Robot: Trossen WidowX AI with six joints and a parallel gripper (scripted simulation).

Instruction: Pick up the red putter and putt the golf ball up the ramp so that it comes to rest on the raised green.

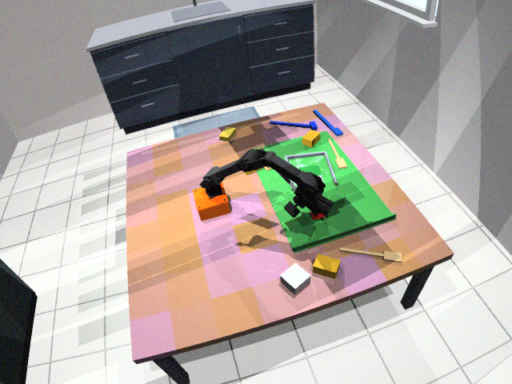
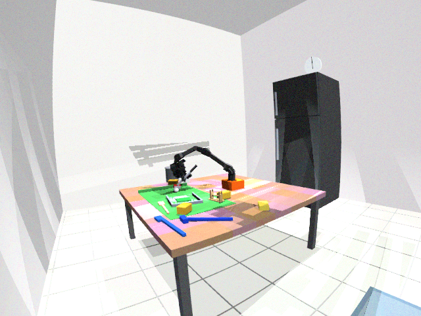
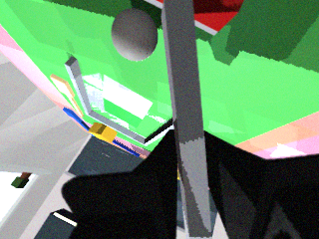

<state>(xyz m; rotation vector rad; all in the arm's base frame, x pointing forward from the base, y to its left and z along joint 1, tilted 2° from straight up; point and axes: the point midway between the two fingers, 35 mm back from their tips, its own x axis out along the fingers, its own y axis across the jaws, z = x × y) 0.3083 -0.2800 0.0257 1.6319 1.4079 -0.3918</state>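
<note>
Right now my gripper tip is 70 mm short of the white golf ball, 60 mm above it and 30 mm to the left of it. The rest, counted from my gripper tip: white block (290 mm to the right, 220 mm behind, 70 mm below); green mat (150 mm ahead, 140 mm to the left, 90 mm below); red putter (30 mm above, 20 mm behind, 10 mm to the right).
</note>
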